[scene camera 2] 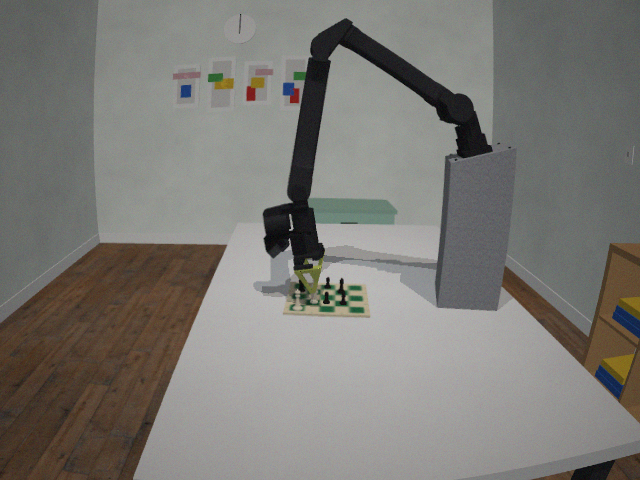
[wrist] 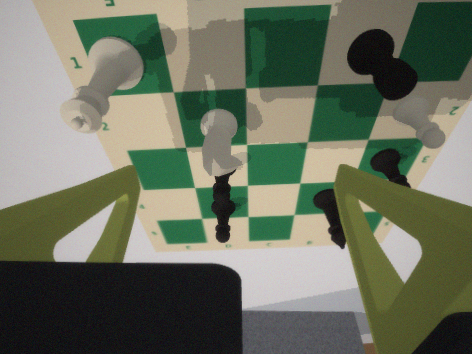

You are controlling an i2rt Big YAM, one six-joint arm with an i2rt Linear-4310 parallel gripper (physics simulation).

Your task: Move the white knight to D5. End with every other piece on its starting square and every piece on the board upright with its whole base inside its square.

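Pixels of known places: gripper, fingertip midpoint: (scene camera 2: 314, 285) (wrist: 236, 176); arm's base, origin of the base link: (scene camera 2: 474, 153).
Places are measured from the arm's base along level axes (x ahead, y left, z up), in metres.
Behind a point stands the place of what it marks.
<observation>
The white knight (scene camera 2: 313, 298) @(x 0.412, y 0.107, z -0.399 m) (wrist: 218, 145) @(x 0.417, y 0.101, z -0.387 m) stands upright on green square D2. My gripper (scene camera 2: 312, 292) @(x 0.413, y 0.092, z -0.369 m) (wrist: 236, 176) @(x 0.413, y 0.092, z -0.369 m) is open and empty, above the board (scene camera 2: 341, 313) @(x 0.333, y 0.159, z -0.412 m) (wrist: 57, 35) @(x 0.459, y 0.176, z -0.412 m), its fingers to either side of the knight in the wrist view. Beyond the knight there, black pawns stand in column D; the nearer one is mostly hidden behind the knight, the farther one (wrist: 222, 220) @(x 0.339, y 0.097, z -0.396 m) is on D4. D5 (wrist: 227, 230) @(x 0.339, y 0.094, z -0.387 m) is partly behind that pawn's top. A tall white piece (scene camera 2: 297, 300) @(x 0.446, y 0.156, z -0.387 m) (wrist: 102, 82) @(x 0.450, y 0.149, z -0.385 m) stands on E1.
In the wrist view, a black piece (wrist: 382, 65) @(x 0.462, y 0.034, z -0.387 m) is on B1, a white pawn (wrist: 419, 122) @(x 0.429, y -0.005, z -0.396 m) on A2, a black pawn (wrist: 387, 165) @(x 0.392, y -0.006, z -0.402 m) on A3, and a black bishop (wrist: 330, 215) @(x 0.351, y 0.021, z -0.393 m) on B4 beside the right finger. The grey pedestal (scene camera 2: 475, 232) @(x -0.002, y 0.081, z -0.200 m) stands right of the board.
</observation>
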